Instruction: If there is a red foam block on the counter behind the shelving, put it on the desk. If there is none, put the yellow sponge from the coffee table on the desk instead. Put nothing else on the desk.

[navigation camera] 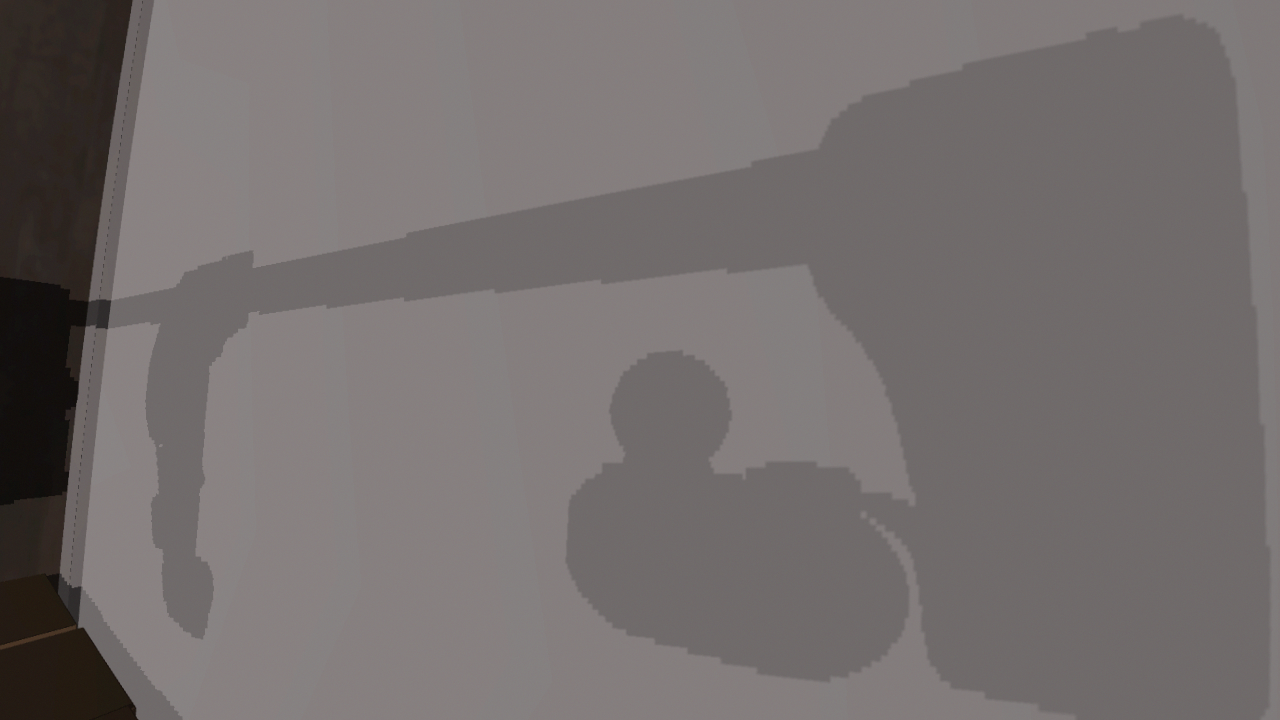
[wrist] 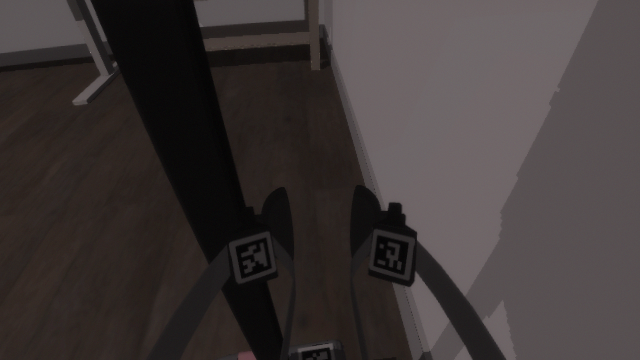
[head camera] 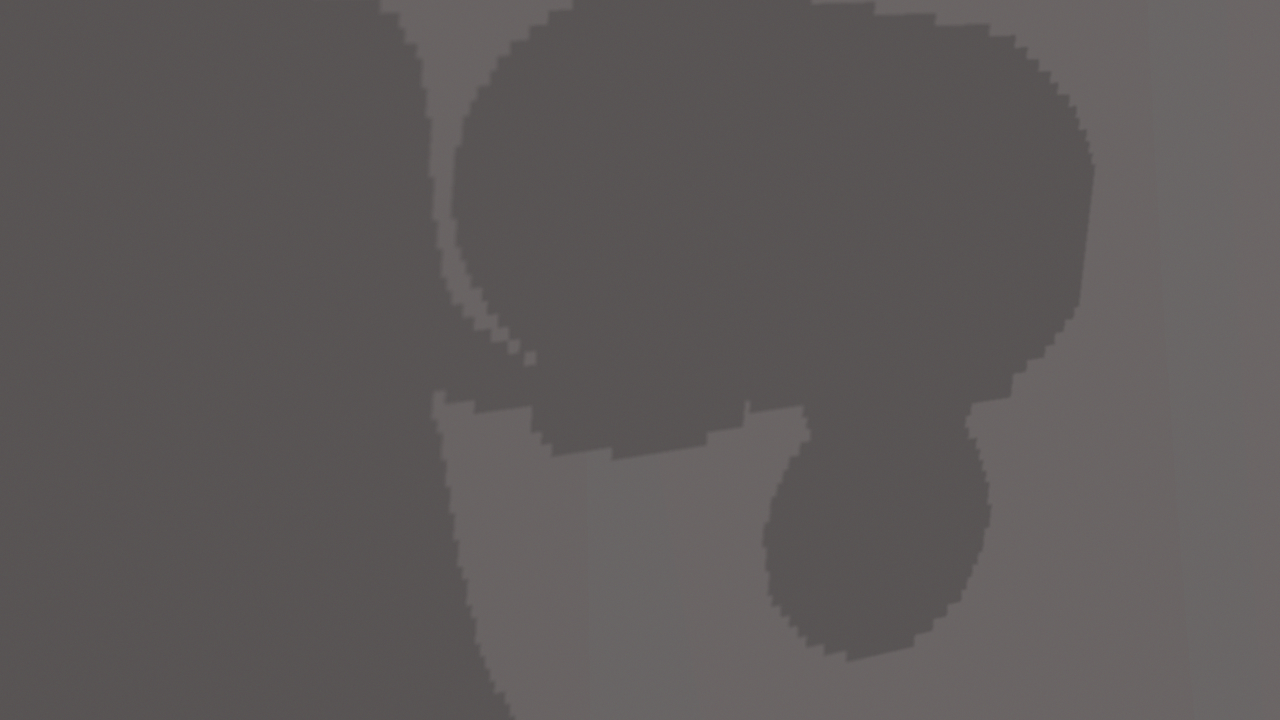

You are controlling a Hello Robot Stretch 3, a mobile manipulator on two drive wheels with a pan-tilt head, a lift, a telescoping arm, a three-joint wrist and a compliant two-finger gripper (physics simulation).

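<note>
My gripper is open in the wrist view, with floor showing between its fingertips. Its right finger is in front of the foot of a pale wall. A red foam block, the yellow sponge and the counter do not show in any view. Parts of furniture stand at the top of the wrist view; I cannot tell whether either belongs to the desk. The gripper does not show in the head or navigation view.
The wall bears shadows. A long black beam runs left of the gripper. A pale leg with a foot and a wooden leg stand beyond. A brown box is at lower left.
</note>
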